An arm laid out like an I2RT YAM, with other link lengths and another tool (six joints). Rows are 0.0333 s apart.
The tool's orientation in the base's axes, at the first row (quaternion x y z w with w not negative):
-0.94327, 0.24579, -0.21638, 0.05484
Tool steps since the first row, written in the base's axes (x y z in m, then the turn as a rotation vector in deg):
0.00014, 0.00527, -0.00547, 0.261, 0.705, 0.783
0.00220, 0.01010, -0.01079, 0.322, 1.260, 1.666
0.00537, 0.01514, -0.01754, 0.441, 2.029, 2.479
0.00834, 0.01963, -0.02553, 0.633, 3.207, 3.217
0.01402, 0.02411, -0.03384, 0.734, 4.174, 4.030
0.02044, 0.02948, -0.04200, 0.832, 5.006, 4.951
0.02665, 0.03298, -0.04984, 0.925, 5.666, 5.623
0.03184, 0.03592, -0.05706, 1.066, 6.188, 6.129
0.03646, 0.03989, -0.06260, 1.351, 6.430, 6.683
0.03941, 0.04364, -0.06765, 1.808, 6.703, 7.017
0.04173, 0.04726, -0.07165, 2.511, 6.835, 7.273
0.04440, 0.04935, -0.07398, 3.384, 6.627, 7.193
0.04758, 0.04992, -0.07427, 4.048, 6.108, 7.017
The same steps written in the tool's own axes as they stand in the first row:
-0.00454, -0.00352, 0.00497, 0.160, -0.895, -0.593
-0.00731, -0.00752, 0.01064, 0.274, -1.591, -1.364
-0.00985, -0.01190, 0.01808, 0.303, -2.486, -2.046
-0.01275, -0.01545, 0.02656, 0.161, -3.754, -2.630
-0.01364, -0.02012, 0.03650, 0.079, -4.813, -3.321
-0.01433, -0.02592, 0.04662, 0.101, -5.776, -4.110
-0.01414, -0.03006, 0.05637, 0.109, -6.534, -4.677
-0.01425, -0.03340, 0.06512, 0.158, -7.158, -5.072
-0.01467, -0.03774, 0.07211, 0.475, -7.611, -5.448
-0.01611, -0.04125, 0.07793, 0.828, -8.121, -5.550
-0.01757, -0.04459, 0.08253, 1.414, -8.599, -5.475
-0.01738, -0.04710, 0.08579, 2.170, -8.785, -5.023
-0.01527, -0.04894, 0.08743, 2.878, -8.587, -4.574

